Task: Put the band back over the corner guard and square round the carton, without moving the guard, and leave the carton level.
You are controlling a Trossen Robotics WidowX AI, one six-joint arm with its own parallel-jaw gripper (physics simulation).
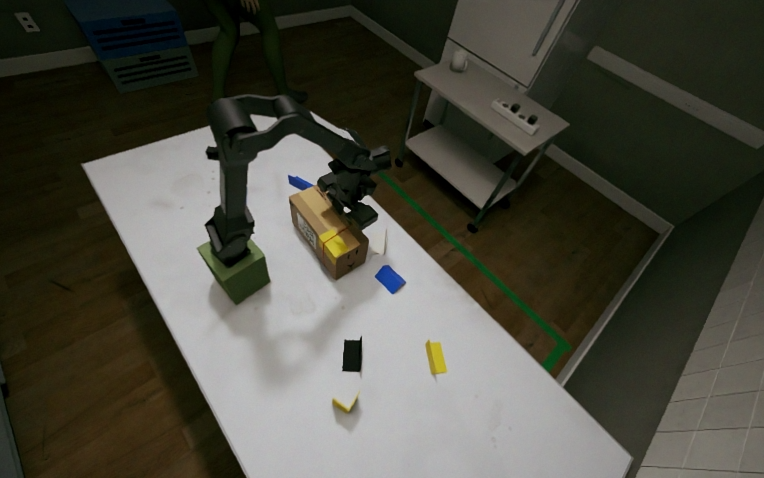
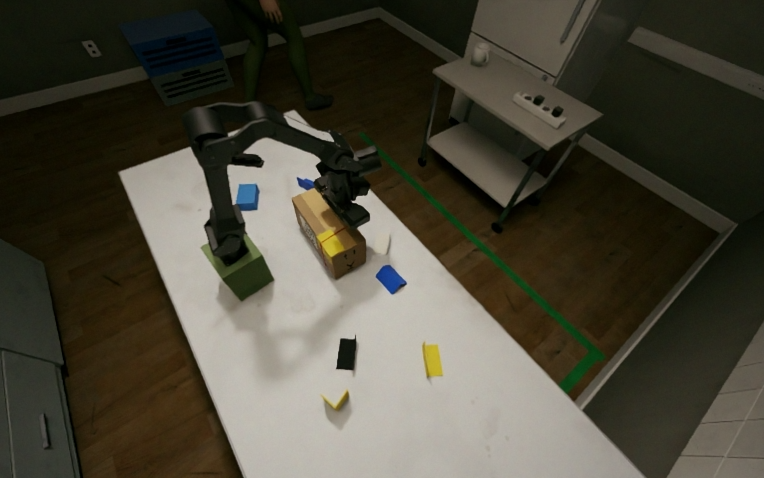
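Where they show: gripper, between the fingertips: (image 1: 345,219) (image 2: 343,219); arm's base, origin of its link: (image 1: 231,251) (image 2: 231,250).
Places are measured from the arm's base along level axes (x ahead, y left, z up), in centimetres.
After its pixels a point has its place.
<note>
The brown carton (image 1: 340,267) @(x 19.2, y -18.1, z -10.2 cm) (image 2: 340,266) @(x 19.8, y -18.3, z -10.5 cm) stands on the white table, looking level. A yellow corner guard (image 1: 336,246) @(x 20.2, y -15.3, z -3.4 cm) (image 2: 332,244) @(x 20.6, y -14.8, z -3.4 cm) sits over its upper long edge, near the end with the printed face. The thin reddish band (image 1: 333,235) @(x 22.2, y -12.2, z -3.4 cm) (image 2: 331,235) @(x 22.4, y -12.3, z -3.5 cm) crosses the carton's top and runs down the side at the guard, over its yellow part. Whether it is fully square round the carton cannot be told. My gripper (image 1: 349,213) @(x 27.7, y -11.5, z -1.6 cm) (image 2: 343,211) @(x 27.7, y -11.5, z -1.6 cm) is open, partway, at the carton's top by the far long edge, close to the band. The fingers hide that part of the band and carton.
Loose angled pieces lie about: blue (image 1: 390,279) @(x 28.9, y -30.0, z -15.4 cm) (image 2: 391,279) @(x 29.1, y -30.3, z -15.2 cm), white (image 1: 379,242) @(x 38.1, y -18.4, z -17.4 cm) (image 2: 382,243) @(x 37.8, y -18.6, z -17.4 cm), black (image 1: 352,355) @(x 5.3, y -36.1, z -17.4 cm) (image 2: 346,353) @(x 5.3, y -35.8, z -17.4 cm), and yellow (image 1: 436,357) @(x 20.1, y -53.7, z -17.5 cm) (image 2: 433,360) @(x 20.2, y -53.9, z -17.5 cm). A blue block (image 2: 247,197) @(x 16.8, y 25.6, z -13.7 cm) lies behind the green arm base (image 1: 239,279) @(x -2.5, y -4.7, z -4.8 cm) (image 2: 245,276) @(x -1.2, y -4.7, z -6.2 cm).
</note>
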